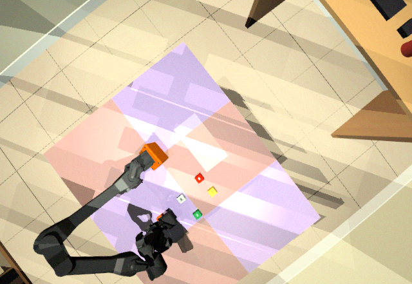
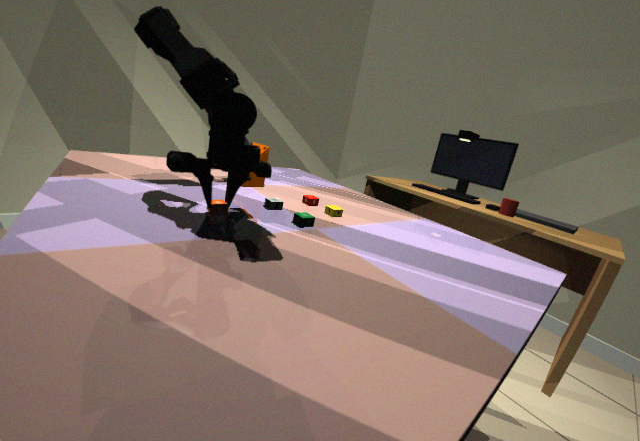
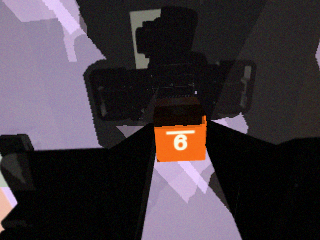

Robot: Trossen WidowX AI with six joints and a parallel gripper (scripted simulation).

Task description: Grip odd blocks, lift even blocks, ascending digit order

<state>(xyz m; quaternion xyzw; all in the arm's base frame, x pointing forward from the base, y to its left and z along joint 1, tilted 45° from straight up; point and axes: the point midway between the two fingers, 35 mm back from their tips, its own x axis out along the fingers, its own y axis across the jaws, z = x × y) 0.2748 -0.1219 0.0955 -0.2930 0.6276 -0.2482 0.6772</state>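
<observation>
Now: gripper tip right at the orange block. Also, from my gripper tip: green block (8 cm ahead, 15 cm to the left); then red block (5 cm behind, 27 cm to the left); then white block (3 cm behind, 14 cm to the left).
</observation>
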